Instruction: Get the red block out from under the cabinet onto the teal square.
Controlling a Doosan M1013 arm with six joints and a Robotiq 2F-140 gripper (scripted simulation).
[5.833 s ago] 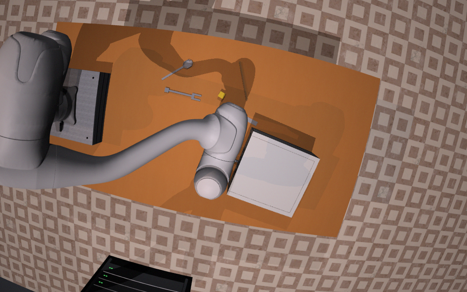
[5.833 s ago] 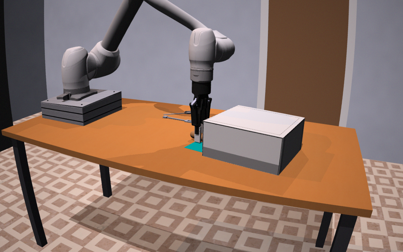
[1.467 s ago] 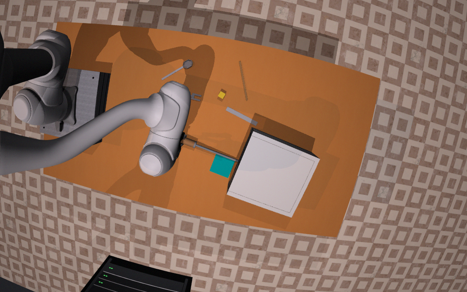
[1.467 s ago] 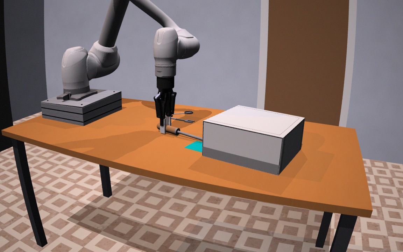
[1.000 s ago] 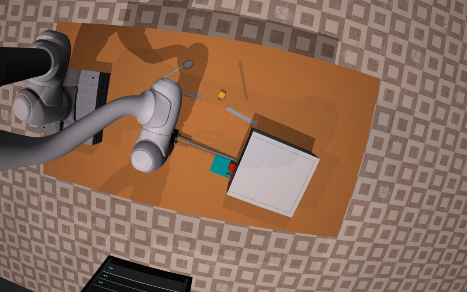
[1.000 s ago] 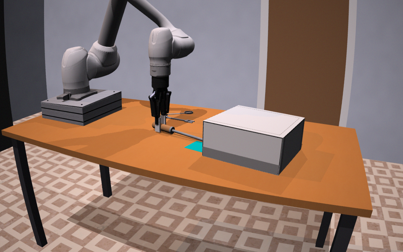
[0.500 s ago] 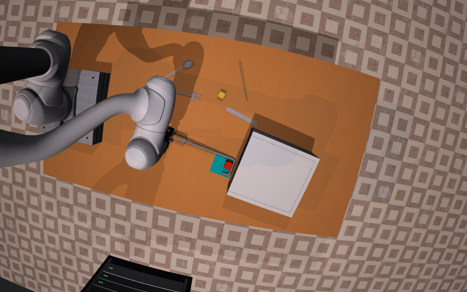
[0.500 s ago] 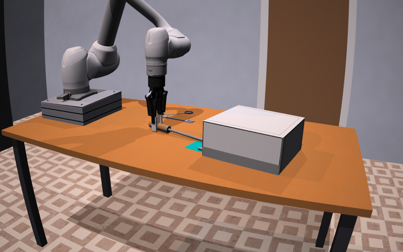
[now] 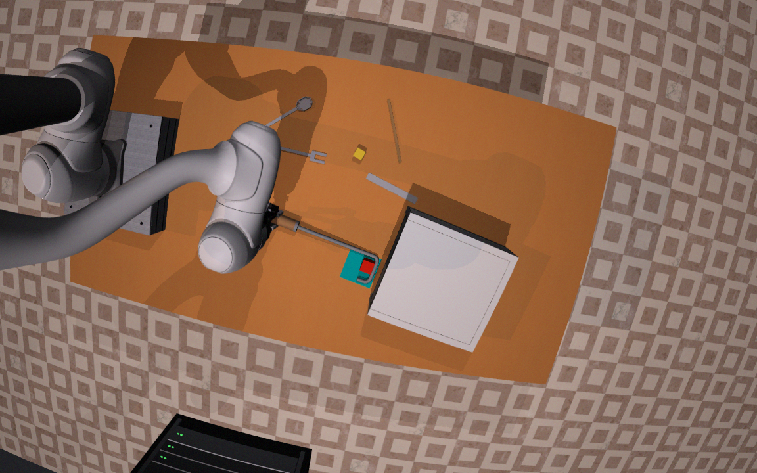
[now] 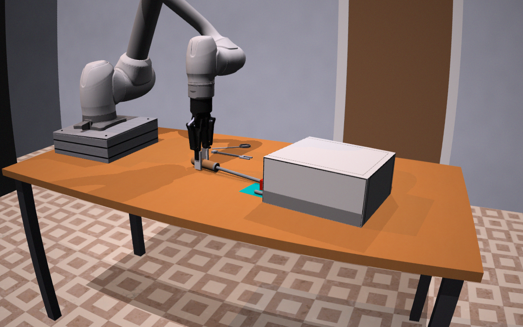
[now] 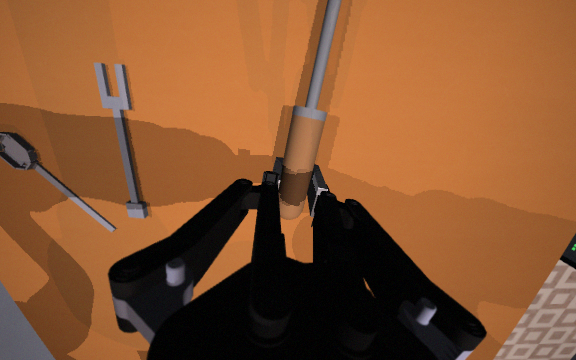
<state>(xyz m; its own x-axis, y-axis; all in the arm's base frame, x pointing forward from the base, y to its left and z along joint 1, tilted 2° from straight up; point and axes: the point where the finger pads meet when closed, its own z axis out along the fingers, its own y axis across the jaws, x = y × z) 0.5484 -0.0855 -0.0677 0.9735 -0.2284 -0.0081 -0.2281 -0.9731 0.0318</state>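
Right now my hand is 13 cm short of the hook tool, 7 cm to the left of it and 2 cm above it. Also, from my hand: teal square (25 cm ahead, 11 cm to the right, 4 cm below); forked tool (3 cm ahead, 19 cm to the left, 3 cm below); red block (27 cm ahead, 9 cm to the right, 2 cm below).
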